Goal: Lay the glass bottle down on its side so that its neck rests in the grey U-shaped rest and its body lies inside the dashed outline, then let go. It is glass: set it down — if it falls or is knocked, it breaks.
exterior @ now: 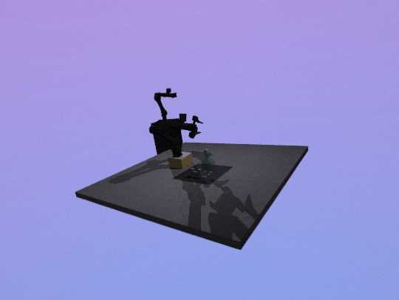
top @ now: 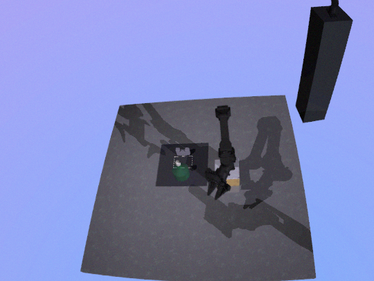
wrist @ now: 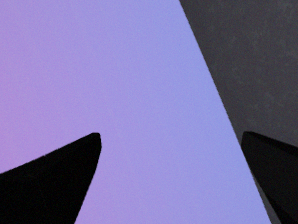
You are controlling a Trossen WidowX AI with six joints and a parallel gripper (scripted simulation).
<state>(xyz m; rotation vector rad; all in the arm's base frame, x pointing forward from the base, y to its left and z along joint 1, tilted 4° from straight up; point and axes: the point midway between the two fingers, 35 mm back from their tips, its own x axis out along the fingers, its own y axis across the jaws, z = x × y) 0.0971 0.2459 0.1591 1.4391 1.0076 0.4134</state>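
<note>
The green glass bottle lies 170 mm ahead of my gripper tip, 310 mm to the right of it and 160 mm below it. Round my gripper tip: dark mat 160 mm ahead, 380 mm to the right, 250 mm below.
</note>
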